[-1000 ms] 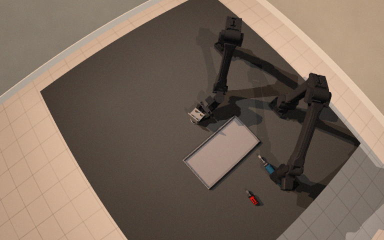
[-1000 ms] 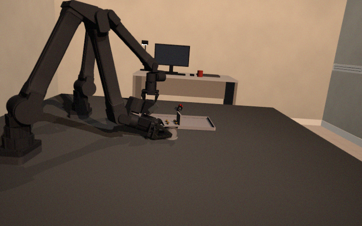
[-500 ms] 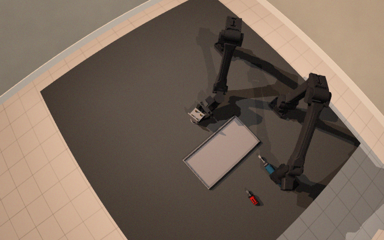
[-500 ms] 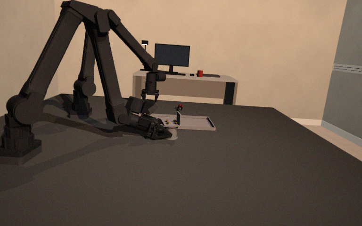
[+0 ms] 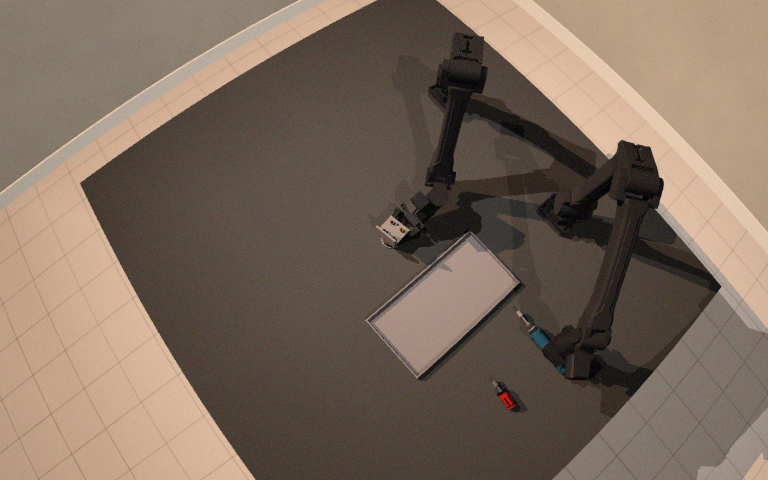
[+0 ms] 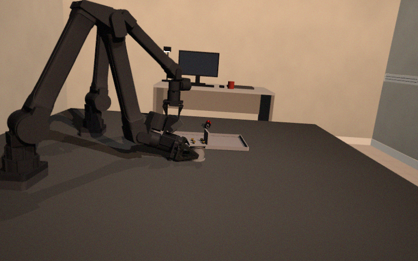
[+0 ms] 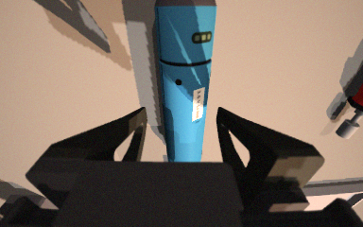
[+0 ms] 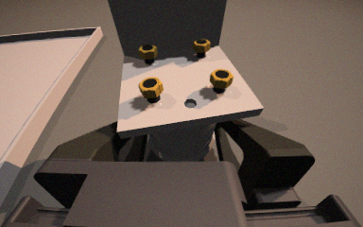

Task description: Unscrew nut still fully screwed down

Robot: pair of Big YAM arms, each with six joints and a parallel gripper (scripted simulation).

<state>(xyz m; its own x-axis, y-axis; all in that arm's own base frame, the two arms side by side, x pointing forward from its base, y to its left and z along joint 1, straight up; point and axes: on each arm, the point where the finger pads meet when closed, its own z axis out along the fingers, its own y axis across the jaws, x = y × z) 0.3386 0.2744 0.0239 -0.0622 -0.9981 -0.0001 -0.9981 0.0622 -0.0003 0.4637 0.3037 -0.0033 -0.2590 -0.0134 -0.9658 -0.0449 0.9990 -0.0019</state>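
The joint module lies 10 mm above my right hand. Round my right hand: shallow grey tray (250 mm to the left, 20 mm below); nut (20 mm ahead, 20 mm to the left, 50 mm above); grey bracket (50 mm above).
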